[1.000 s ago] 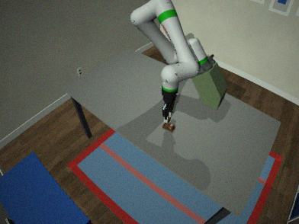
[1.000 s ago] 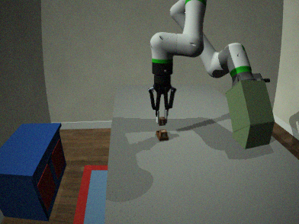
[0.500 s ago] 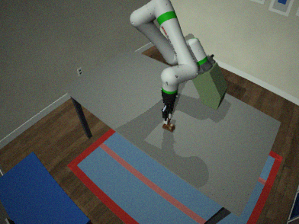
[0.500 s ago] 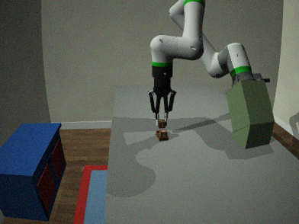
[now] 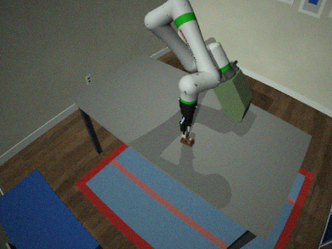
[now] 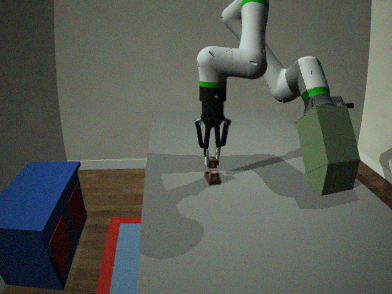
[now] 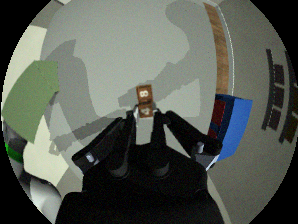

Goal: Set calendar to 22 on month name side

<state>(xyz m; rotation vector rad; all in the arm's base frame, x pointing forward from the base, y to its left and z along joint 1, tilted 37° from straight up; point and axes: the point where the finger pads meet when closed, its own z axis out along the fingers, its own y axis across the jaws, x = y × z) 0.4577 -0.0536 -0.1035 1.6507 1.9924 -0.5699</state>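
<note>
Right now the tray is 80 mm below my hand and 20 mm to the left of it.
</note>
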